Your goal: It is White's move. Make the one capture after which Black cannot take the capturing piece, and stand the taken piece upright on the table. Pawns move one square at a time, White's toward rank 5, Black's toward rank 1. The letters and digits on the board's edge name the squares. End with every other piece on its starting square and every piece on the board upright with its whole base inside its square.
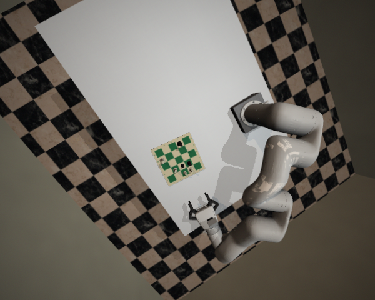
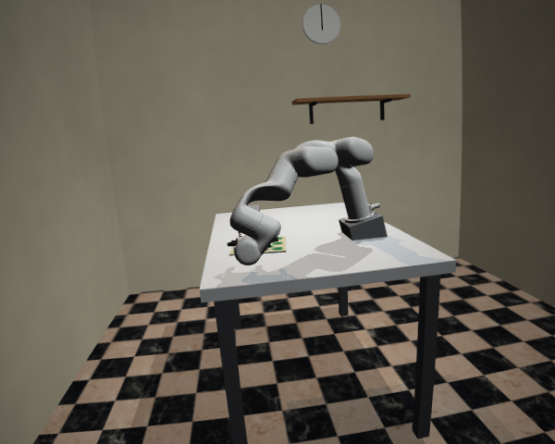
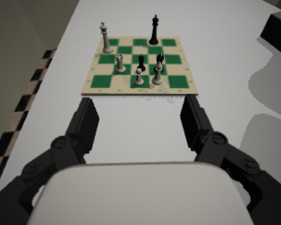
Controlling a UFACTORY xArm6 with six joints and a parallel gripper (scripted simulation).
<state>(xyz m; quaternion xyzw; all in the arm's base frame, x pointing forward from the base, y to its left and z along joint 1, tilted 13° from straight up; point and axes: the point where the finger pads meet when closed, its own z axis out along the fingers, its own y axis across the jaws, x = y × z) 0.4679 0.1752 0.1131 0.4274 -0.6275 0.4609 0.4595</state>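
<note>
Right now the black pawn is 4 cm behind my hand, 17 cm to the right of it and 7 cm below it. The rest, counted from my hand: white piece (2 cm ahead, 26 cm to the right, 5 cm below); green-and-cream chessboard (5 cm behind, 20 cm to the right, 8 cm below); white pawn (3 cm behind, 13 cm to the right, 7 cm below).
</note>
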